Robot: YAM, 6 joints.
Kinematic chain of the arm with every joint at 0, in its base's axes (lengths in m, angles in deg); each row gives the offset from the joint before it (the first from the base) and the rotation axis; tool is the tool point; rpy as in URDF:
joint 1: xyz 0 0 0.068 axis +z
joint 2: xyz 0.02 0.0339 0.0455 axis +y
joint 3: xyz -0.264 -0.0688 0 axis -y
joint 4: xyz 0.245 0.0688 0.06 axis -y
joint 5: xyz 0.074 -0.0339 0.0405 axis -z
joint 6: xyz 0.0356 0 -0.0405 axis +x
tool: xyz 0 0 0 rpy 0 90 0
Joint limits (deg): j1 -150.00..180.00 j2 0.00..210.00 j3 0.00..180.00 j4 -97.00..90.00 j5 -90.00..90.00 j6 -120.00..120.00
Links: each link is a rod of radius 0.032 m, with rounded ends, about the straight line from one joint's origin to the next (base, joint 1, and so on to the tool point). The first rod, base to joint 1, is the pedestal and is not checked.
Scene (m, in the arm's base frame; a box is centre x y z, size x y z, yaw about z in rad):
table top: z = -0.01
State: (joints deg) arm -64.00 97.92 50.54 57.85 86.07 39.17
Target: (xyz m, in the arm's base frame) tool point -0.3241 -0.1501 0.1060
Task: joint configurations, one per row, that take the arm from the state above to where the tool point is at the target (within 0.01 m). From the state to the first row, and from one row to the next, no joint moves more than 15 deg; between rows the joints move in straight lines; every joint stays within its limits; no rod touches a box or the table.
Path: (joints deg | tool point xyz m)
1: -78.24 101.47 50.00 57.23 85.85 39.17 | 0.0362 -0.3482 0.2256
2: -92.48 105.01 49.45 56.60 85.63 39.17 | -0.0507 -0.3512 0.2018
3: -106.73 108.56 48.91 55.98 85.41 39.17 | -0.1365 -0.3310 0.1777
4: -120.97 112.11 48.36 55.36 85.19 39.17 | -0.2145 -0.2885 0.1537
5: -135.21 115.66 47.82 54.73 84.97 39.17 | -0.2786 -0.2266 0.1297
6: -149.45 119.20 47.28 54.11 84.74 39.17 | -0.3241 -0.1501 0.1060

